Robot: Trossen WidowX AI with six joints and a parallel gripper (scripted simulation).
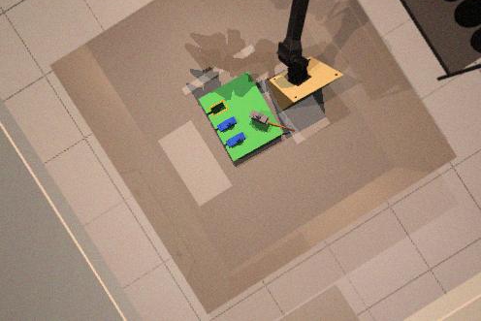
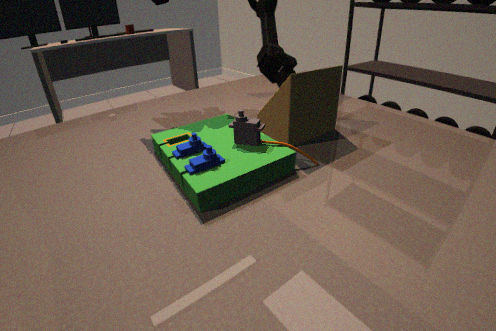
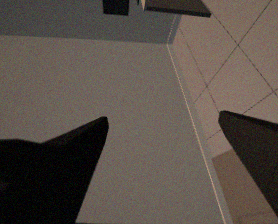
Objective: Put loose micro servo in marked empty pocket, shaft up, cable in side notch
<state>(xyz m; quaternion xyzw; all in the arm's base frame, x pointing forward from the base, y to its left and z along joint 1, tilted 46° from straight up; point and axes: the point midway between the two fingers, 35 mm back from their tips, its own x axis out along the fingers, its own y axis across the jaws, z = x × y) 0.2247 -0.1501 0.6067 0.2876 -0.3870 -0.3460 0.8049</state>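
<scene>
My gripper tip is now 2 cm short of the green deck, 55 cm to the right of it and 43 cm above it.
</scene>
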